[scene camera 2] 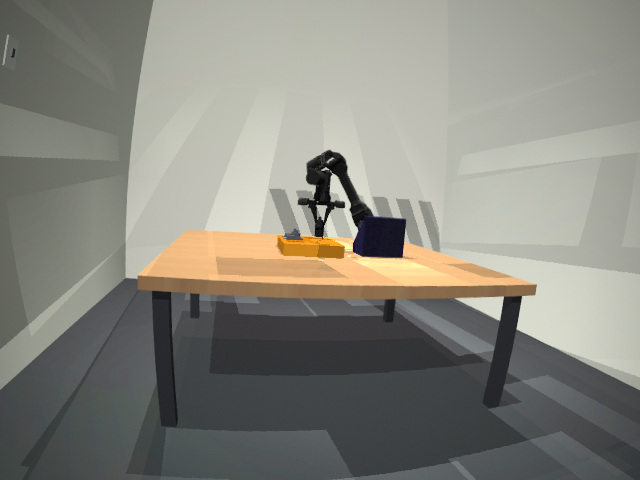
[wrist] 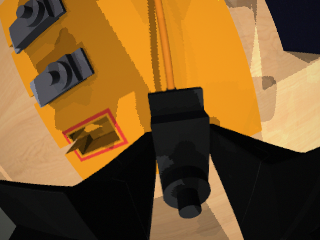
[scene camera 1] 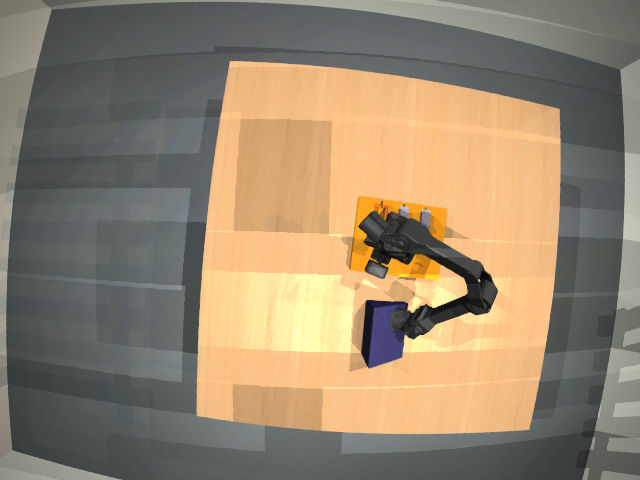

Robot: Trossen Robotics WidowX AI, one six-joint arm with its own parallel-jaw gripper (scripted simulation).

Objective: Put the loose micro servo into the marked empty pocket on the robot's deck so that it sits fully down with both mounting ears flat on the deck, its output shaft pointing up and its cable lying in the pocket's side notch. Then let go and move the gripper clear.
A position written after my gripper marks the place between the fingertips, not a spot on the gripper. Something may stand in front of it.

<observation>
I see my gripper (scene camera 1: 381,245).
My gripper also shows in the wrist view (wrist: 180,135).
</observation>
